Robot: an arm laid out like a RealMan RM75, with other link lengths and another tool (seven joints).
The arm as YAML. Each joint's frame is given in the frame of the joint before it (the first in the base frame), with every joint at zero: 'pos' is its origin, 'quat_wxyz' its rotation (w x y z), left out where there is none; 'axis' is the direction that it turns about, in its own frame. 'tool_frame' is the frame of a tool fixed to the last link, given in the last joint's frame.
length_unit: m
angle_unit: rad
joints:
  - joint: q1
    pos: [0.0, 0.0, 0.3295]
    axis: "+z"
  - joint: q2
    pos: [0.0, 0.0, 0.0]
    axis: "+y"
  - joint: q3
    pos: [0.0, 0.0, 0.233]
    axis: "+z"
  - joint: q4
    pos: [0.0, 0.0, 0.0]
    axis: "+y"
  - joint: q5
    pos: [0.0, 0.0, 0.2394]
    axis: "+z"
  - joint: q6
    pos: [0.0, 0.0, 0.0]
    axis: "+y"
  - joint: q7
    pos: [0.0, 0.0, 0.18]
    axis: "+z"
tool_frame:
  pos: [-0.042, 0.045, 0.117]
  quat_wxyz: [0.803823, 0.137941, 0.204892, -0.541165]
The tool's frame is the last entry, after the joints.
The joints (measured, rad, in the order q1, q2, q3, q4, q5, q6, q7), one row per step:
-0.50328, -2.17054, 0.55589, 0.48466, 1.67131, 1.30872, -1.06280
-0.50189, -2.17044, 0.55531, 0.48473, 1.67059, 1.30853, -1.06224
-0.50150, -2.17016, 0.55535, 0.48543, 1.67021, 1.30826, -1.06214
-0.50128, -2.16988, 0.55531, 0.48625, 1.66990, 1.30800, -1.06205
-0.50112, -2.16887, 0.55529, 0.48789, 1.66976, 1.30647, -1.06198
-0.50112, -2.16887, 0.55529, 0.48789, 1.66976, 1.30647, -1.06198
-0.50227, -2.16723, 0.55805, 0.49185, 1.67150, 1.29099, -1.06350
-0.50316, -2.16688, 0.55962, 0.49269, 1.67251, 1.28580, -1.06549
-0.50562, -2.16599, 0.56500, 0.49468, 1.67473, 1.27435, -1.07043
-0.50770, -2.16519, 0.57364, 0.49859, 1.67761, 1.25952, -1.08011
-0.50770, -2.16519, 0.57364, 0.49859, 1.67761, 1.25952, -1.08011
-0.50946, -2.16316, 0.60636, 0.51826, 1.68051, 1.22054, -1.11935
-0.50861, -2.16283, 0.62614, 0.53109, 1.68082, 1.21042, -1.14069
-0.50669, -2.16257, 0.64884, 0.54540, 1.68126, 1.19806, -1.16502
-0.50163, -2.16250, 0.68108, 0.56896, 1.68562, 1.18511, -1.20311
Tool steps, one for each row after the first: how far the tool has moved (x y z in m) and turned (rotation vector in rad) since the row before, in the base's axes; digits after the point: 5 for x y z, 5 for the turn. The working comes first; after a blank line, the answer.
Tool pose at each row, in the base's axes (x y z in m, rotation vector in rad; the steps are taken from these numbers as rounded here):
-0.20817, 0.42738, -0.05475, -1.19904, -1.73385, -1.63545
-0.20885, 0.42738, -0.05442, -1.19662, -1.73310, -1.63548
-0.20914, 0.42759, -0.05407, -1.19625, -1.73185, -1.63541
-0.20937, 0.42785, -0.05369, -1.19610, -1.73039, -1.63544
-0.21016, 0.42859, -0.05289, -1.19595, -1.72692, -1.63424
-0.21016, 0.42859, -0.05289, -1.19595, -1.72692, -1.63424
-0.21394, 0.43163, -0.05247, -1.19251, -1.71866, -1.62063
-0.21483, 0.43242, -0.05272, -1.19149, -1.71832, -1.61567
-0.21643, 0.43402, -0.05361, -1.19159, -1.71811, -1.60411
-0.21852, 0.43572, -0.05482, -1.19029, -1.72058, -1.58829
-0.21852, 0.43572, -0.05482, -1.19029, -1.72058, -1.58829
-0.22316, 0.44034, -0.05635, -1.18267, -1.73130, -1.54777
-0.22290, 0.44094, -0.05703, -1.18613, -1.73923, -1.53390
-0.22305, 0.44147, -0.05795, -1.18827, -1.74838, -1.51722
-0.22297, 0.44094, -0.05921, -1.19353, -1.76377, -1.49304

-0.00068, 0.00000, 0.00033, 0.00133, -0.00009, 0.00166
-0.00029, 0.00021, 0.00035, 0.00095, 0.00063, 0.00030
-0.00023, 0.00026, 0.00038, 0.00105, 0.00071, 0.00011
-0.00079, 0.00074, 0.00080, 0.00212, 0.00256, 0.00072
0.00000, 0.00000, 0.00000, 0.00000, 0.00000, 0.00000
-0.00378, 0.00304, 0.00042, 0.00359, 0.01246, 0.00905
-0.00089, 0.00079, -0.00025, -0.00059, 0.00319, 0.00312
-0.00160, 0.00160, -0.00089, -0.00264, 0.00760, 0.00556
-0.00209, 0.00170, -0.00121, -0.00502, 0.00864, 0.00857
0.00000, 0.00000, 0.00000, 0.00000, 0.00000, 0.00000
-0.00464, 0.00462, -0.00153, -0.01460, 0.01881, 0.02483
0.00026, 0.00060, -0.00068, -0.01013, 0.00513, 0.00429
-0.00015, 0.00053, -0.00092, -0.01125, 0.00596, 0.00650
0.00008, -0.00053, -0.00126, -0.01862, 0.00768, 0.00783

